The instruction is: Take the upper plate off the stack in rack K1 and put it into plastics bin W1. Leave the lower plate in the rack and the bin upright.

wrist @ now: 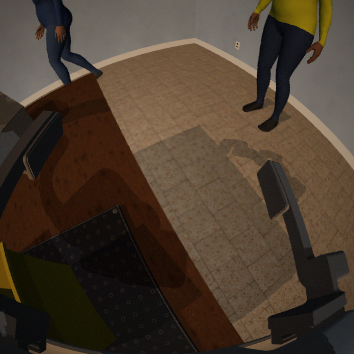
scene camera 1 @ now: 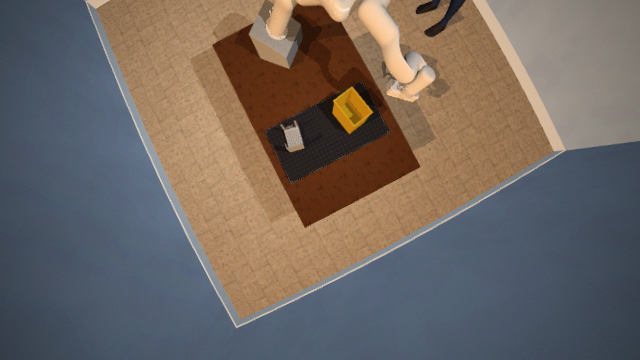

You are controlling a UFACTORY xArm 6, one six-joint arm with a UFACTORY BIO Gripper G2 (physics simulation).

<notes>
I see my gripper [wrist: 170, 141] and a yellow bin W1 [scene camera 1: 349, 108].
</notes>
